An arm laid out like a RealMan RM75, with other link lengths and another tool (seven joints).
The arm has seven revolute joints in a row. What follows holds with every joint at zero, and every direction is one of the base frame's. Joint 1 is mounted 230.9 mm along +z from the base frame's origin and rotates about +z. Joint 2 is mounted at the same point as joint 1 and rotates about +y. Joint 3 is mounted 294.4 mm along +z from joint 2 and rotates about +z. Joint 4 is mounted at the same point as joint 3 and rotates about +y. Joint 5 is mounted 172.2 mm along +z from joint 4 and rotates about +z. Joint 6 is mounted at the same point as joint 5 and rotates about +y. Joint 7 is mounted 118.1 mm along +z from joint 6 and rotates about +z. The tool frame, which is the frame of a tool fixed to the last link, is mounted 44 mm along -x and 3 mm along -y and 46 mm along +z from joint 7; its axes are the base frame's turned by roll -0.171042, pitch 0 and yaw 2.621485 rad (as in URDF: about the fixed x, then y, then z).
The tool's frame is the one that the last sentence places.
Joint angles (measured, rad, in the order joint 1, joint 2, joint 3, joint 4, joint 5, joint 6, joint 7), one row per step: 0.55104 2.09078 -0.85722 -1.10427 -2.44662 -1.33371 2.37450; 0.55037 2.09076 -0.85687 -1.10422 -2.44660 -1.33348 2.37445; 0.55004 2.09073 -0.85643 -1.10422 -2.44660 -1.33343 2.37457; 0.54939 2.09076 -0.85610 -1.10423 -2.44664 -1.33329 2.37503; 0.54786 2.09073 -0.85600 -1.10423 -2.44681 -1.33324 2.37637; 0.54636 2.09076 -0.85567 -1.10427 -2.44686 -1.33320 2.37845; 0.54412 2.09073 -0.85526 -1.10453 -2.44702 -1.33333 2.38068; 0.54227 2.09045 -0.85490 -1.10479 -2.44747 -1.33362 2.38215; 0.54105 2.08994 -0.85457 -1.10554 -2.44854 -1.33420 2.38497; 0.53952 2.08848 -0.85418 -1.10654 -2.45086 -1.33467 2.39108; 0.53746 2.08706 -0.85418 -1.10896 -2.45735 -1.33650 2.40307; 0.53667 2.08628 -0.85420 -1.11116 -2.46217 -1.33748 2.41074; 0.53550 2.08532 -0.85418 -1.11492 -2.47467 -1.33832 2.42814; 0.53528 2.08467 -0.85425 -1.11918 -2.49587 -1.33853 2.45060
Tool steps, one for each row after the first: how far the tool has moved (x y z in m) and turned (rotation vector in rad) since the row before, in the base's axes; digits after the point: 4 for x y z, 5 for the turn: 0.0003 -0.0001 0.0001 0.00045 0.00010 -0.00081; 0.0002 -0.0001 0.0001 0.00041 0.00022 -0.00065; 0.0003 -0.0001 0.0001 0.00044 0.00032 -0.00121; 0.0007 -0.0004 0.0001 0.00033 0.00048 -0.00278; 0.0007 -0.0004 0.0001 0.00065 0.00109 -0.00345; 0.0010 -0.0005 0.0002 0.00072 0.00100 -0.00425; 0.0009 -0.0005 0.0002 0.00046 0.00018 -0.00327; 0.0008 -0.0003 0.0004 0.00070 -0.00007 -0.00366; 0.0014 -0.0002 0.0009 0.00181 -0.00059 -0.00703; 0.0021 -0.0005 0.0010 0.00127 -0.00198 -0.01280; 0.0011 -0.0001 0.0007 0.00124 -0.00209 -0.00741; 0.0026 -0.0002 0.0012 0.00277 -0.00538 -0.01740; 0.0036 -0.0001 0.0013 0.00289 -0.01122 -0.02294
